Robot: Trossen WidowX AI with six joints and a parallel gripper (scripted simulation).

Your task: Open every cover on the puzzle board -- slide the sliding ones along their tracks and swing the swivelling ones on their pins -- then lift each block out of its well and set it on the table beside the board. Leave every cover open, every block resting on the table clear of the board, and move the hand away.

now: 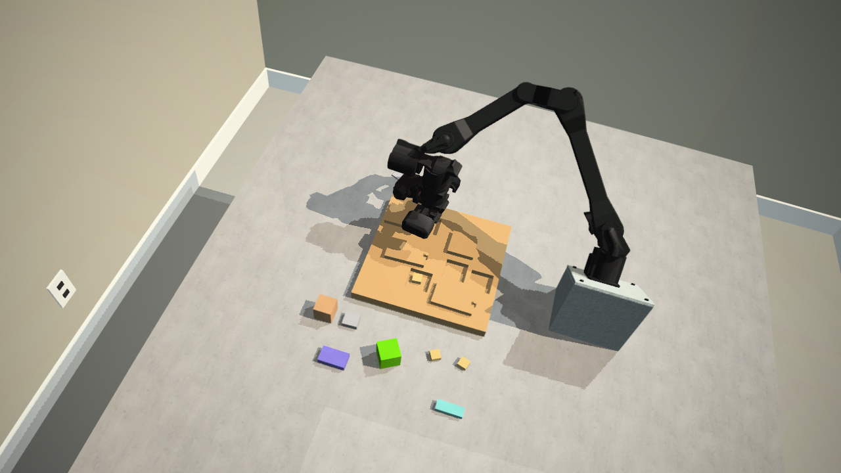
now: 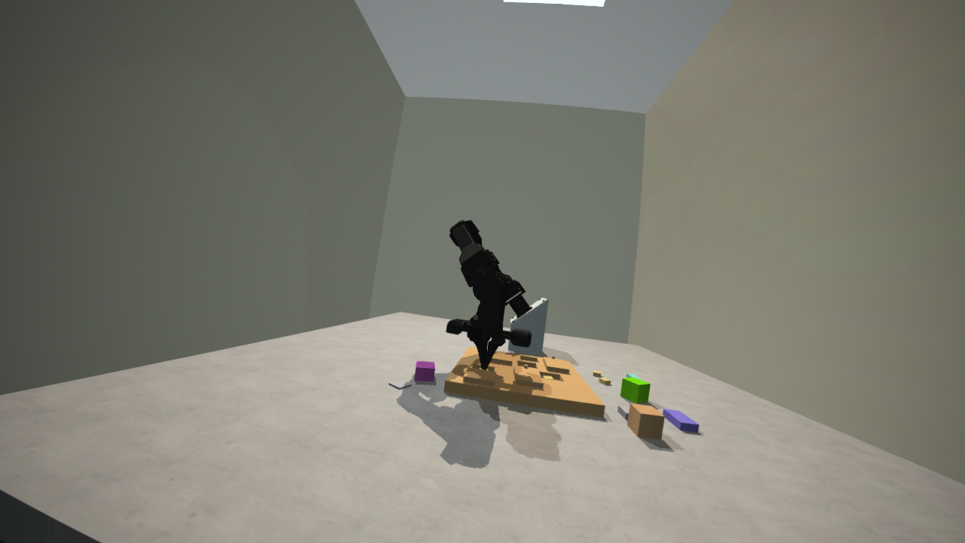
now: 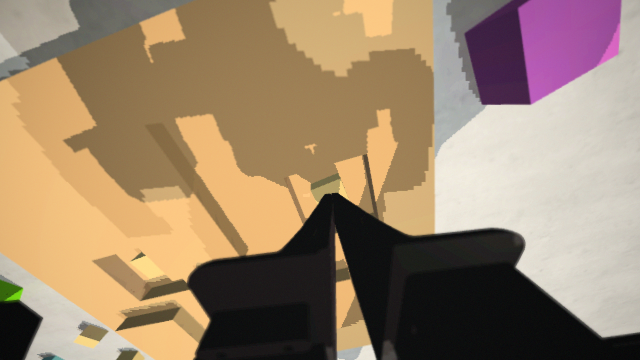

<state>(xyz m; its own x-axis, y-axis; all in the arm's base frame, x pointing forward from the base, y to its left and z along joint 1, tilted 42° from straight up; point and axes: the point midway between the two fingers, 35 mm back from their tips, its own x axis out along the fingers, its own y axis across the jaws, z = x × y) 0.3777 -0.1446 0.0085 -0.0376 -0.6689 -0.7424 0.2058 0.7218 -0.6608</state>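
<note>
The magenta block is 5 cm ahead of my gripper tip, 12 cm to the right of it and 1 cm below it. From my gripper tip the other things lie so: orange block (15 cm ahead, 28 cm to the left); then grey block (10 cm ahead, 28 cm to the left, 1 cm below); then thin grey plate (11 cm ahead, 15 cm to the right, 2 cm below).
</note>
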